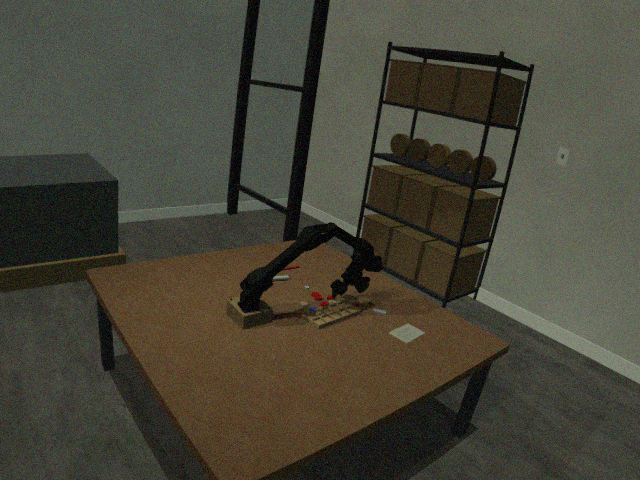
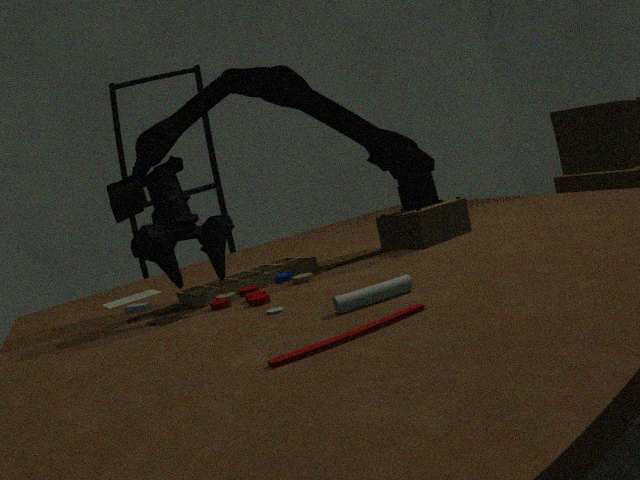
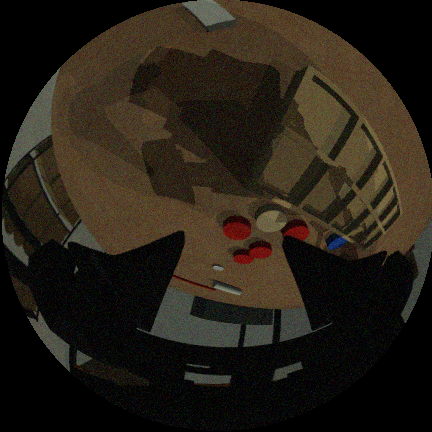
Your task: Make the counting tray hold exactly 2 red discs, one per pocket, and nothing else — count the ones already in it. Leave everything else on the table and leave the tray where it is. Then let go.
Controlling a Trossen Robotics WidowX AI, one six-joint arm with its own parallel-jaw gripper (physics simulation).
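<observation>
The counting tray (image 1: 320, 324) (image 2: 190, 298) (image 3: 295, 90) is a pale wooden grid of pockets on the table. I see no red disc in the pockets that show; shadow covers part of them. Several red discs lie on the table beside the tray: one red disc (image 2: 220, 303) (image 3: 237, 228) stands apart, another red disc (image 3: 297, 230) is close to the tray's side, and two more red discs (image 2: 257, 298) (image 3: 260, 250) lie together. My gripper (image 2: 202, 283) (image 3: 234, 238) is open and empty, above the table beside the discs and the tray's end.
A cream disc (image 2: 302, 278) (image 1: 303, 303), another cream disc (image 3: 271, 220) and a blue piece (image 1: 312, 309) (image 2: 283, 277) (image 3: 337, 243) lie by the tray. A small white disc (image 2: 275, 310), a white cylinder (image 2: 373, 293), a red stick (image 2: 346, 336), a pale block (image 2: 138, 307) and a white sheet (image 1: 406, 333) are around.
</observation>
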